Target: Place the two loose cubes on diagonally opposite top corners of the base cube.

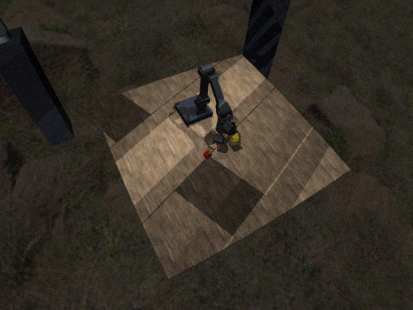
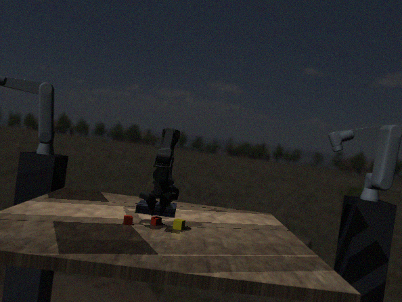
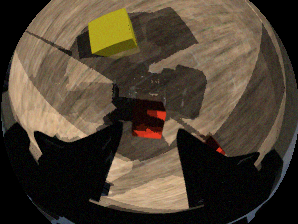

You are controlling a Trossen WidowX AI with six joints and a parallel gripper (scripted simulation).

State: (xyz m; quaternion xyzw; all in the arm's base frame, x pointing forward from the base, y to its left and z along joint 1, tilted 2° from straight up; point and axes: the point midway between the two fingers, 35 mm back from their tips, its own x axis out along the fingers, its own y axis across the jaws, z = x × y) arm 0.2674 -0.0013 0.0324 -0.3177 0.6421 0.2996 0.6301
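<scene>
Now: gripper tip 10 cm to the right of the yellow base cube, 2 cm short of it and 2 cm above it.
</scene>
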